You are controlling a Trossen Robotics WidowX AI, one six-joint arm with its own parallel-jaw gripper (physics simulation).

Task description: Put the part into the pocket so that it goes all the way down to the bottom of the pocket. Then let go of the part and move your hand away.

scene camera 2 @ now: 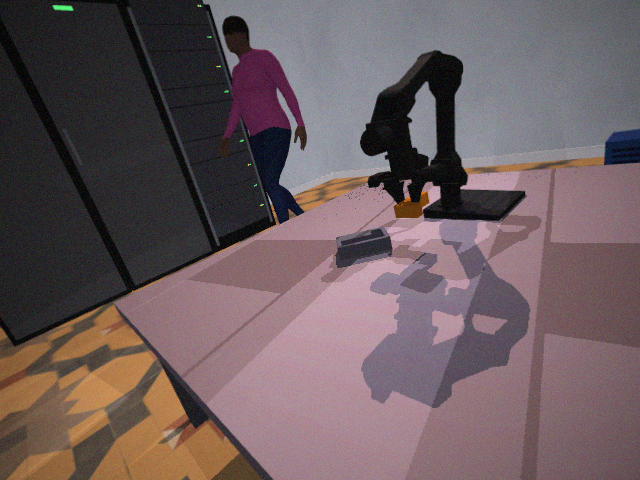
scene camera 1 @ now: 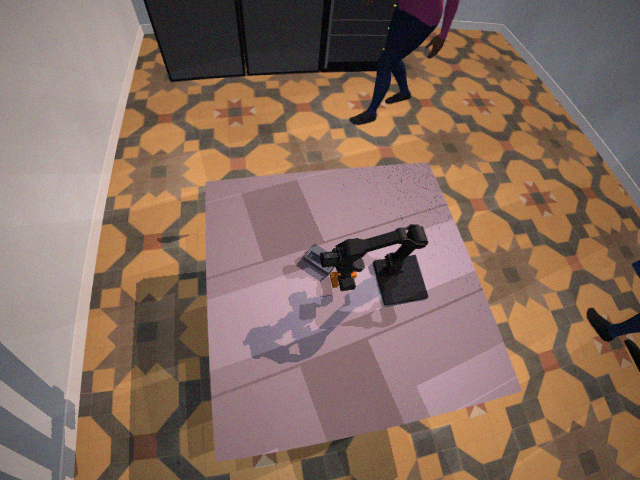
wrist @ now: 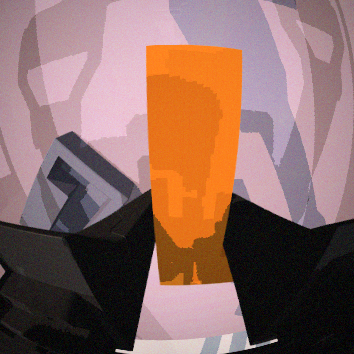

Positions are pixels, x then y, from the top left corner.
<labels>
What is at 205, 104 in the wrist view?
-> An orange L-shaped part.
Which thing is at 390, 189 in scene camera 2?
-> My gripper.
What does my gripper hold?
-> An orange L-shaped part.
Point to a grey pocket block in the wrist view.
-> At 74, 187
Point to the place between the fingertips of my gripper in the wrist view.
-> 186, 195
</labels>
